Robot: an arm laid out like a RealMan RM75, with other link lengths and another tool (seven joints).
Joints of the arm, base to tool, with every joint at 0 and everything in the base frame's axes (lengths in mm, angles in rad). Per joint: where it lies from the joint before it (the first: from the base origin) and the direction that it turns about. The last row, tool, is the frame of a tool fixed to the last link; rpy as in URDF.
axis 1: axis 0 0 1 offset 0.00 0.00 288.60
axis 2: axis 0 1 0 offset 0.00 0.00 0.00
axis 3: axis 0 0 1 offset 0.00 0.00 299.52
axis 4: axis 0 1 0 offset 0.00 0.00 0.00
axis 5: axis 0 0 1 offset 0.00 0.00 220.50
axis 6: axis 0 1 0 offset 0.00 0.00 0.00
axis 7: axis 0 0 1 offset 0.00 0.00 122.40
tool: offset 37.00 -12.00 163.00 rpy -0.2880 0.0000 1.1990
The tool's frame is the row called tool.
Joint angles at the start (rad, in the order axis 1, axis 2, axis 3, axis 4, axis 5, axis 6, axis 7):
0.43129 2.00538 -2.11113 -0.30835 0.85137 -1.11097 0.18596
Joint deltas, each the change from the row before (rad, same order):
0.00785 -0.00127 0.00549 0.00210 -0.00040 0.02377 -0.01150
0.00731 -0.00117 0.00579 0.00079 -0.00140 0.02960 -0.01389
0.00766 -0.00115 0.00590 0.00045 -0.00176 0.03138 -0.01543
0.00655 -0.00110 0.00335 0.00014 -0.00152 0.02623 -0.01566
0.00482 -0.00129 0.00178 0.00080 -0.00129 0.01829 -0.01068
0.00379 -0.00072 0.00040 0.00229 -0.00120 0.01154 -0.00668
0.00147 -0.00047 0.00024 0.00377 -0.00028 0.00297 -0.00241
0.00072 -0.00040 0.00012 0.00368 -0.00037 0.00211 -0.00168
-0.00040 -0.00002 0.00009 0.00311 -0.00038 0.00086 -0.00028
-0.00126 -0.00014 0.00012 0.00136 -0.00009 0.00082 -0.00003
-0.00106 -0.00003 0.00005 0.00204 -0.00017 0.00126 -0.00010
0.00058 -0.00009 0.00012 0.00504 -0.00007 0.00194 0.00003
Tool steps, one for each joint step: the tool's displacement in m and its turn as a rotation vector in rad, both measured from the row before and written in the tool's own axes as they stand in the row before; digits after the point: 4 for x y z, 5 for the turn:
0.0001 -0.0045 0.0014 0.01745 0.00609 -0.01089
0.0008 -0.0057 0.0007 0.02249 0.00852 -0.01205
0.0011 -0.0058 0.0007 0.02354 0.01003 -0.01306
0.0014 -0.0046 0.0007 0.01926 0.01115 -0.01353
0.0008 -0.0033 0.0005 0.01350 0.00868 -0.01023
0.0006 -0.0023 0.0003 0.00909 0.00682 -0.00756
-0.0007 -0.0013 -0.0004 0.00423 0.00180 -0.00489
-0.0008 -0.0013 -0.0007 0.00400 0.00128 -0.00427
-0.0007 -0.0012 -0.0010 0.00345 0.00023 -0.00243
-0.0007 -0.0010 -0.0011 0.00291 -0.00042 -0.00118
-0.0006 -0.0012 -0.0012 0.00367 -0.00009 -0.00156
-0.0010 -0.0017 -0.0011 0.00512 0.00037 -0.00314

